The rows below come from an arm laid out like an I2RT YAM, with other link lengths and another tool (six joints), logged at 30 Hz.
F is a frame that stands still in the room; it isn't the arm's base.
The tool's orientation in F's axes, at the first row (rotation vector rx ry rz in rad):
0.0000 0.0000 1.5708
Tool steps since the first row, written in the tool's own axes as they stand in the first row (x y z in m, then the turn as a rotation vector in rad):
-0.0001 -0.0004 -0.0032 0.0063 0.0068 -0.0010
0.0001 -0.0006 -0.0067 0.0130 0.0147 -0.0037
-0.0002 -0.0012 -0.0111 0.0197 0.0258 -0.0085
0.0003 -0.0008 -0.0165 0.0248 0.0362 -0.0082
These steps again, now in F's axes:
0.0004 -0.0001 -0.0032 -0.0068 0.0063 -0.0010
0.0006 0.0001 -0.0067 -0.0147 0.0130 -0.0037
0.0012 -0.0002 -0.0111 -0.0258 0.0197 -0.0085
0.0008 0.0003 -0.0165 -0.0362 0.0248 -0.0082

